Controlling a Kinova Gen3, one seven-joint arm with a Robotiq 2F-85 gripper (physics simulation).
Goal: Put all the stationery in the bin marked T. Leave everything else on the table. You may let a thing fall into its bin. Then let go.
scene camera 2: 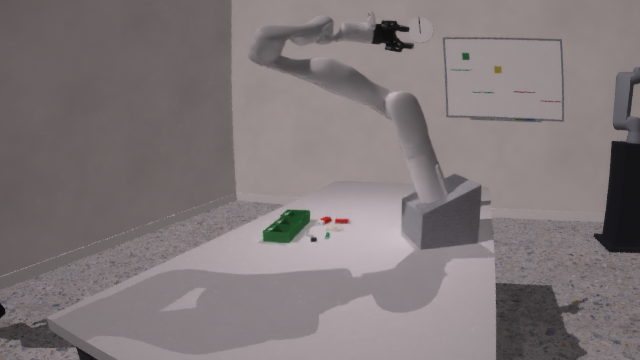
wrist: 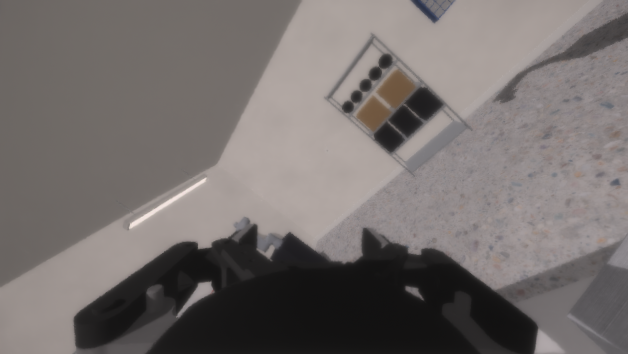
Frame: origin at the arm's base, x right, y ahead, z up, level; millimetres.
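Seen in the pictures: gripper, fingertip midpoint: (scene camera 2: 411,37) (wrist: 310,237); arm's base at its link origin: (scene camera 2: 433,196).
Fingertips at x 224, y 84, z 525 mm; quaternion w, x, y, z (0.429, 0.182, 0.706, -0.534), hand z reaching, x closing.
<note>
Pixels of each thing's middle, then the offset from my fingertips to it. Level surfaces: height alone.
- table at its surface level: dz -659 mm
- green bin block at the middle of its body: (scene camera 2: 288,224) dx -246, dy +390, dz -639 mm
- white piece at the middle of its body: (scene camera 2: 324,221) dx -128, dy +306, dz -652 mm
- red block at the middle of its body: (scene camera 2: 342,221) dx -115, dy +241, dz -651 mm
- pale flat piece at the middle of its body: (scene camera 2: 334,228) dx -198, dy +246, dz -655 mm
- small green piece at the middle of its body: (scene camera 2: 327,236) dx -284, dy +240, dz -653 mm
- black piece at the middle of its body: (scene camera 2: 313,239) dx -327, dy +269, dz -654 mm
My gripper (scene camera 2: 410,38) (wrist: 310,237) is open and empty, high above the table (scene camera 2: 450,320) and pointing sideways. A green bin block (scene camera 2: 277,237) with several compartments stands on the table in the scene view; no letter T can be read on it. To its right lie small things: a red and white piece (scene camera 2: 326,219), a red block (scene camera 2: 342,220), a pale flat piece (scene camera 2: 334,229), a small green piece (scene camera 2: 327,234) and a black piece (scene camera 2: 313,239) with a thin grey part. They are too small to tell which are stationery. The wrist view does not show them.
The arm's grey wedge base (scene camera 2: 450,225) stands at the table's right side. Another robot on a black pedestal (scene camera 2: 625,195) stands at the far right. A whiteboard (scene camera 2: 530,60) hangs on the back wall. The wrist view shows a shelf rack (wrist: 436,146) by a wall.
</note>
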